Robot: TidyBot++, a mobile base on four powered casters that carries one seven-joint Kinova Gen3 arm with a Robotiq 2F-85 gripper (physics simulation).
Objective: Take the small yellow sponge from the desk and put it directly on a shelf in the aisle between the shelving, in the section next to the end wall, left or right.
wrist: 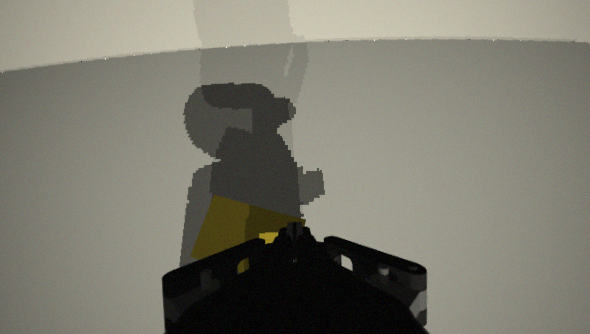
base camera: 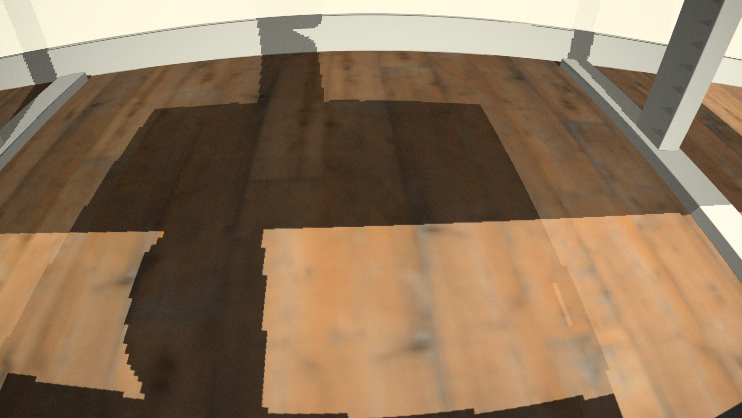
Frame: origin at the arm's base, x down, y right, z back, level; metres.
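Where they show: gripper, fingertip midpoint: [wrist: 294,231].
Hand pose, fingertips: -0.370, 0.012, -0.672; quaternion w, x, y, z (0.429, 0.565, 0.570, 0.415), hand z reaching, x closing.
Note:
Each offset is from my fingertips to the top centre of the thing, as dx, dy, dz. "*": to the spot under its first point. Level surfaces: height alone.
The small yellow sponge {+0.000, -0.045, +0.006} [wrist: 225,220] lies on the grey desk {dx +0.046} [wrist: 450,150] in the wrist view, low and left of the middle, partly in shadow. My gripper [wrist: 294,231] is shut, its fingertips together with nothing seen between them. The fingertips stand over the right end of the sponge, and the left finger and gripper body hide its near part. The gap in height between fingertips and sponge cannot be told. The sponge, the gripper and the aisle shelving do not show in the base view.
In the base view, the desk's pale foot bars {* +0.744, -0.687, -0.078} [base camera: 44,111] [base camera: 612,98] run along the wooden floor at left and right, with an upright leg {* +0.605, +0.500, +0.054} [base camera: 685,77] on the right one. A wall with a white baseboard [base camera: 415,33] stands across the far side. Arm shadows fall on the desk.

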